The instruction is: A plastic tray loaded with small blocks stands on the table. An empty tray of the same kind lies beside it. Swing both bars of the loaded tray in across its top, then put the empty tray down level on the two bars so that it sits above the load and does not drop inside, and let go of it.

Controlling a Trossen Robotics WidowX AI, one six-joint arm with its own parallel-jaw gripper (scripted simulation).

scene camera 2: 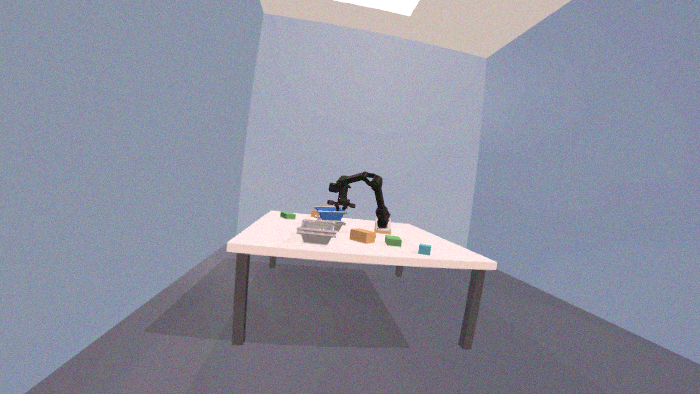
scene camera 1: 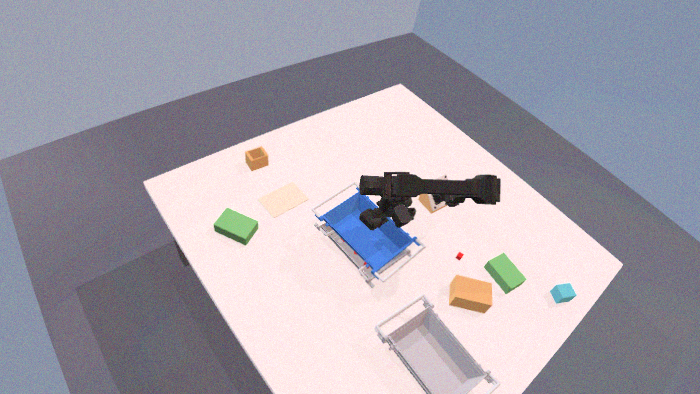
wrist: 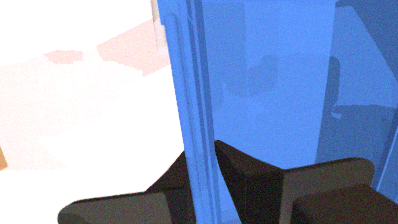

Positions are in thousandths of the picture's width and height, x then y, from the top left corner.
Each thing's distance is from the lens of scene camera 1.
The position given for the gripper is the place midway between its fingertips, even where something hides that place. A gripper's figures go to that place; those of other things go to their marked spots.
gripper (scene camera 1: 544, 572): 132 cm
blue tray (scene camera 1: 541, 628): 128 cm
green block (scene camera 1: 329, 567): 134 cm
flat sheet (scene camera 1: 402, 509): 144 cm
orange box (scene camera 1: 664, 742): 131 cm
The marked spots on the blue tray and the flat sheet are 39 cm apart.
